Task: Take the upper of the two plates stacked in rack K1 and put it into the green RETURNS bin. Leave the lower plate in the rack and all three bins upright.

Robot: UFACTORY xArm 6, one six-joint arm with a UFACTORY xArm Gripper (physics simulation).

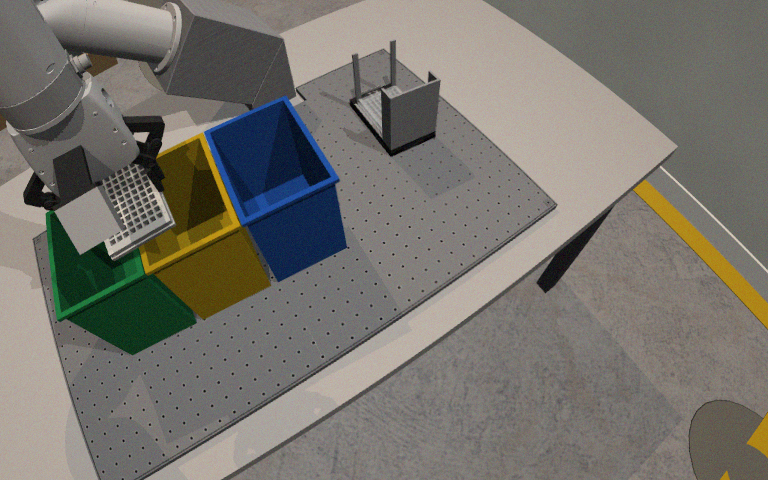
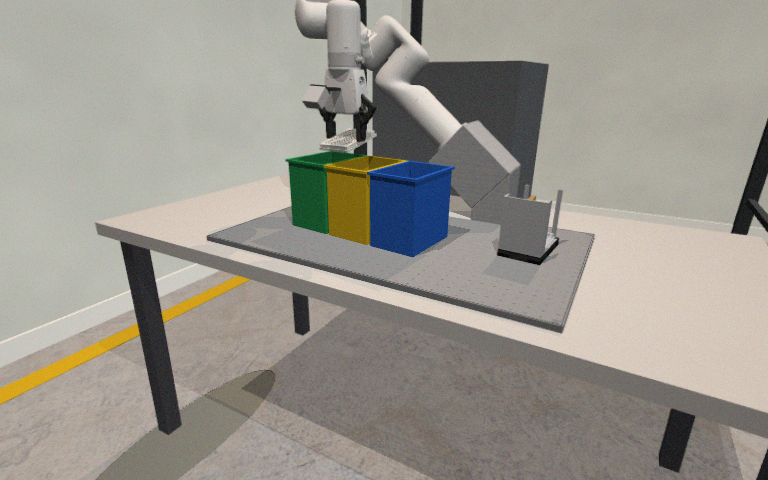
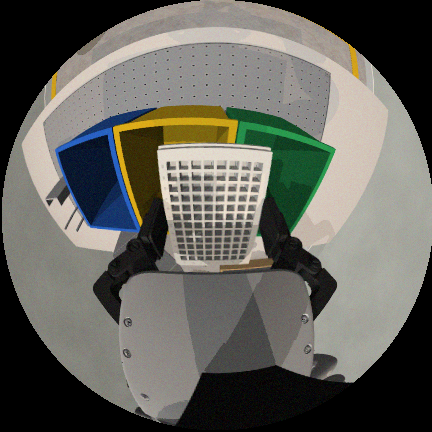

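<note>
My gripper is shut on a white grid plate, gripping its two long sides. The plate is about level, above the rims, over the border between the green bin and the yellow bin. The blue bin is beside the yellow one. All three stand upright. The lower plate lies in the rack; the rack's front panel hides part of it.
The bins stand in a row on a perforated grey board on the table. The rack's thin posts and front panel rise near the blue bin's side. The arm's grey base block is behind the bins.
</note>
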